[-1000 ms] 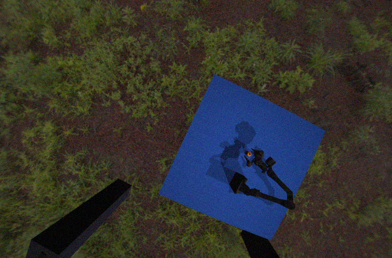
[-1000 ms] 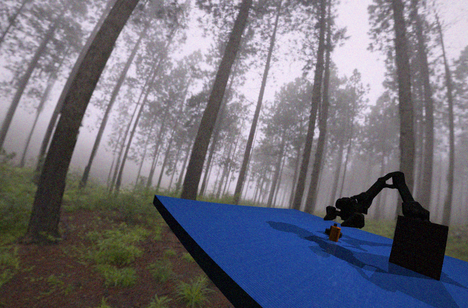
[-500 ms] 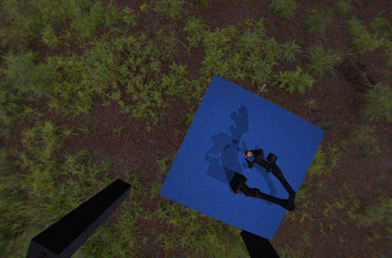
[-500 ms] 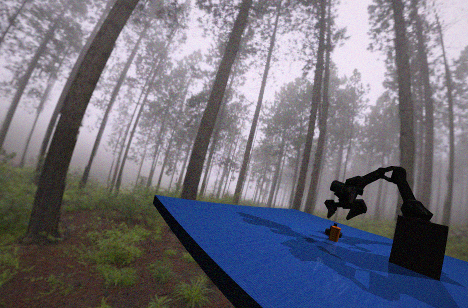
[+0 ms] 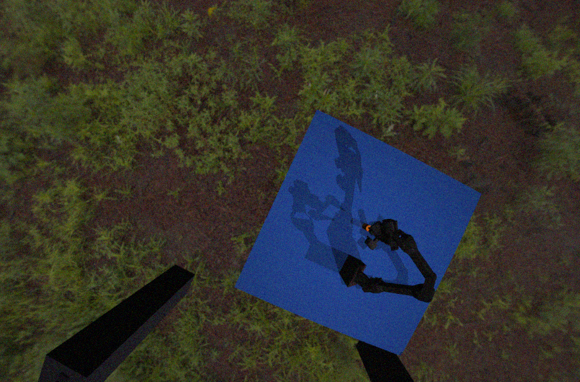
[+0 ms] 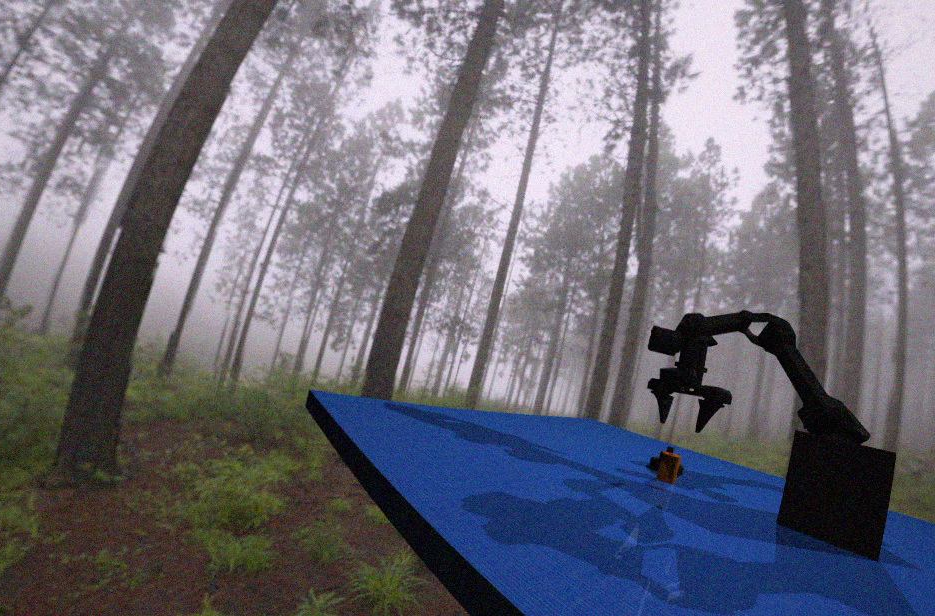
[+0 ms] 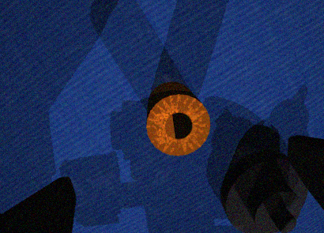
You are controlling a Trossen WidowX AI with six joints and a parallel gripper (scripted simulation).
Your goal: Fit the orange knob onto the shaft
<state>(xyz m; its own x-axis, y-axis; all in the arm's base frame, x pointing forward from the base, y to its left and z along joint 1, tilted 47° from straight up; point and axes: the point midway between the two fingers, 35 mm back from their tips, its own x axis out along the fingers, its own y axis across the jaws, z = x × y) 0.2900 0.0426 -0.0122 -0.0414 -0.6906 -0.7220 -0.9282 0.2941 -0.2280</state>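
My gripper tip is 90 mm above the orange knob. Round my gripper tip: dark round pedestal: 130 mm to the right, 90 mm below, 40 mm ahead.
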